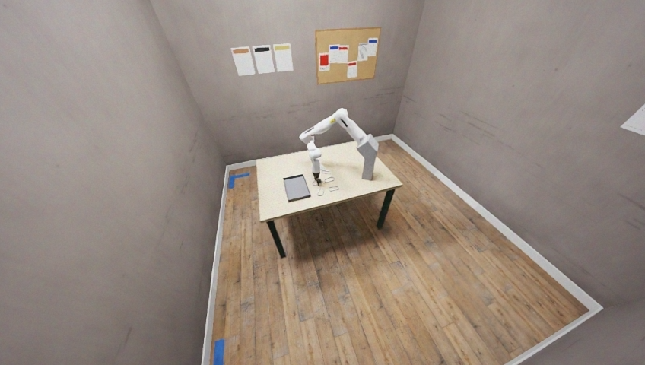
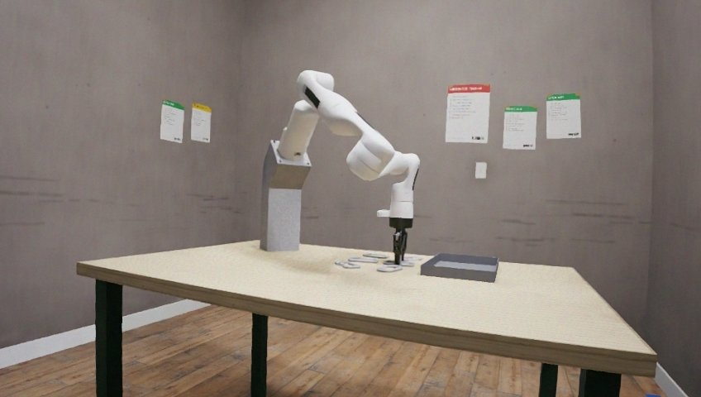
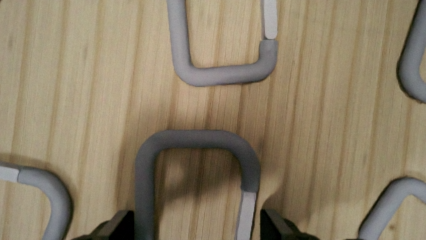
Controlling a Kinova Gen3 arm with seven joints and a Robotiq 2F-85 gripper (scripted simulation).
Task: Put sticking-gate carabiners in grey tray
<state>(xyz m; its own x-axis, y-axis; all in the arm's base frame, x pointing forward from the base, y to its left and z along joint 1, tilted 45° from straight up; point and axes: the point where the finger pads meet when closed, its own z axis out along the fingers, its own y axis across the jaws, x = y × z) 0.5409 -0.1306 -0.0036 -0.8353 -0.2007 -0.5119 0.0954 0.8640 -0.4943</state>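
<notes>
Right now the carabiner gate is 20 mm to the left of my hand, 20 mm ahead of it and 10 mm below it. Round my hand: grey tray 200 mm ahead, 40 mm to the right.
</notes>
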